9 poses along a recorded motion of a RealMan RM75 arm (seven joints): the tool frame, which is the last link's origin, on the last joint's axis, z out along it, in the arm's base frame.
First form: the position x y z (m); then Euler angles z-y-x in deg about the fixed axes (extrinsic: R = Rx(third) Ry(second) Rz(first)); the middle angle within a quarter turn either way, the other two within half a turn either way.
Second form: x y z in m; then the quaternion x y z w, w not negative. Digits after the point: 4 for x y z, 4 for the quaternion.
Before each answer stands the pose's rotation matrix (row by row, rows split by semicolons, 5 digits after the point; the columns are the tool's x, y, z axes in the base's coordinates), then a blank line. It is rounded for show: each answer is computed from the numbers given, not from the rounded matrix.
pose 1, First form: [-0.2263, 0.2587, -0.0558, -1.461, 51.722, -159.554]
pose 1, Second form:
0.61928 0.01579 0.78501; -0.25025 -0.94369 0.21640; 0.74423 -0.33046 -0.58045

[-0.2263, 0.2587, -0.0558, -0.8865, 0.0661, -0.4313, 0.1542]
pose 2, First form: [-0.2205, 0.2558, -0.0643, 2.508, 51.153, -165.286]
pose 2, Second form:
0.62664 -0.02745 0.77882; -0.23995 -0.95762 0.15932; 0.74145 -0.28671 -0.60667

[-0.2205, 0.2558, -0.0643, -0.8932, 0.0748, -0.4255, 0.1248]
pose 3, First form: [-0.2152, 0.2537, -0.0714, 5.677, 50.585, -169.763]
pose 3, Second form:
0.63182 -0.06281 0.77257; -0.23397 -0.96567 0.11284; 0.73896 -0.25205 -0.62483

[-0.2152, 0.2537, -0.0714, -0.8975, 0.0827, -0.4210, 0.1016]
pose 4, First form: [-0.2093, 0.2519, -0.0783, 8.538, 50.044, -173.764]
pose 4, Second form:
0.63508 -0.09534 0.76654; -0.22993 -0.97070 0.06976; 0.73743 -0.22055 -0.63840

[-0.2093, 0.2519, -0.0783, -0.9006, 0.0903, -0.4175, 0.0806]
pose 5, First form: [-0.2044, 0.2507, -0.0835, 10.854, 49.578, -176.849]
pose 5, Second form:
0.63681 -0.12210 0.76129; -0.22912 -0.97275 0.03564; 0.73619 -0.19712 -0.64743

[-0.2044, 0.2507, -0.0835, -0.9024, 0.0973, -0.4149, 0.0645]
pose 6, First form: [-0.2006, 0.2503, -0.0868, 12.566, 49.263, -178.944]
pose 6, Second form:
0.63696 -0.14198 0.75771; -0.23116 -0.97284 0.01203; 0.73543 -0.18281 -0.65248

[-0.2006, 0.2503, -0.0868, -0.9031, 0.1033, -0.4133, 0.0539]
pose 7, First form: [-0.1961, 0.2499, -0.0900, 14.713, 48.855, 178.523]
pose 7, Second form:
0.63639 -0.16711 0.75305; -0.23512 -0.97182 -0.01696; 0.73466 -0.16626 -0.65775

[-0.1961, 0.2499, -0.0900, -0.9036, 0.1113, -0.4116, 0.0413]
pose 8, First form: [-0.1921, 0.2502, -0.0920, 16.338, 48.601, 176.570]
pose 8, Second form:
0.63459 -0.18603 0.75012; -0.23773 -0.97052 -0.03956; 0.73537 -0.15322 -0.66011

[-0.1921, 0.2502, -0.0920, -0.9035, 0.1173, -0.4110, 0.0314]
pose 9, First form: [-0.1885, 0.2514, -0.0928, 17.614, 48.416, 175.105]
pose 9, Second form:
0.63260 -0.20084 0.74798; -0.24067 -0.96895 -0.05663; 0.73614 -0.14419 -0.66130

[-0.1885, 0.2514, -0.0928, -0.9032, 0.1222, -0.4108, 0.0242]
